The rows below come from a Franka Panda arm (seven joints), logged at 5 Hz.
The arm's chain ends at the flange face. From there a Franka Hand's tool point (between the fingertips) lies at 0.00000 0.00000 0.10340 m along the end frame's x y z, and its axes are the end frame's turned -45 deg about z.
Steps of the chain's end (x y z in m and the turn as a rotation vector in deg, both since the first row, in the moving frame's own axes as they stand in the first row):
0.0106 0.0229 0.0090 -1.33 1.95 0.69
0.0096 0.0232 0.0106 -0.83 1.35 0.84
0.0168 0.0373 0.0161 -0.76 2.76 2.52
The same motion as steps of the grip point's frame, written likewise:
-0.0079 0.0279 0.0089 -2.32 0.44 0.69
-0.0090 0.0260 0.0106 -1.54 0.37 0.84
-0.0120 0.0428 0.0160 -2.49 1.41 2.52

